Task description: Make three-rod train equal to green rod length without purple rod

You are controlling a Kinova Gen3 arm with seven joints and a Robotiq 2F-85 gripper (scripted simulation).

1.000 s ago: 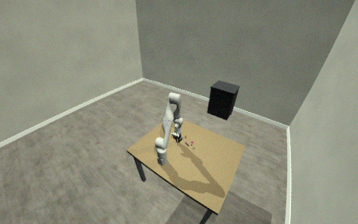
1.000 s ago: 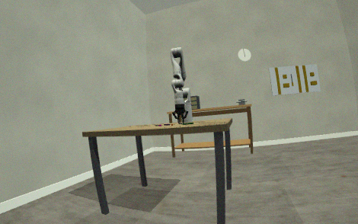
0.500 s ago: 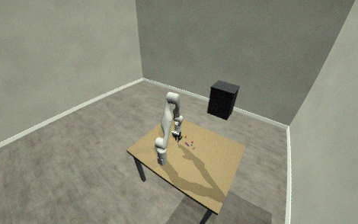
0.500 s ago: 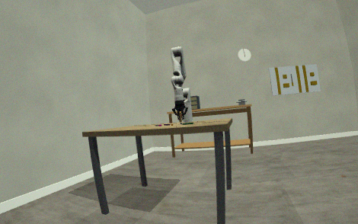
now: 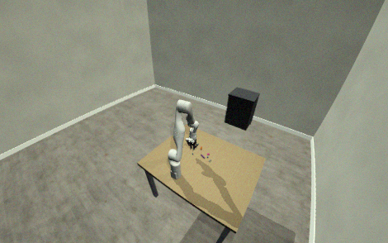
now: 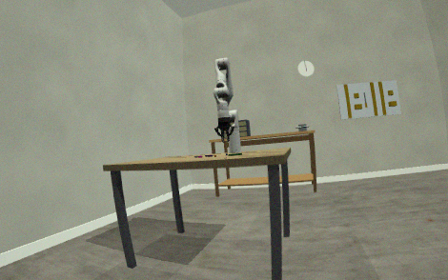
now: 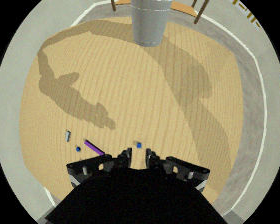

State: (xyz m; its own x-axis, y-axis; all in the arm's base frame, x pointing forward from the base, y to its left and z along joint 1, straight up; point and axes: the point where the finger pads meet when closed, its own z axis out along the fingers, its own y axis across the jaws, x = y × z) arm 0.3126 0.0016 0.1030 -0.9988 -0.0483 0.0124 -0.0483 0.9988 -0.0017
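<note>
The grey rod lies 210 mm to the right of my hand, 100 mm below it and 10 mm ahead of it. Round my hand: green rod: 130 mm ahead, 100 mm below, 80 mm to the left; orange rod: 130 mm ahead, 100 mm below, 40 mm to the right; purple rod: 110 mm to the right, 100 mm below, 30 mm ahead.
</note>
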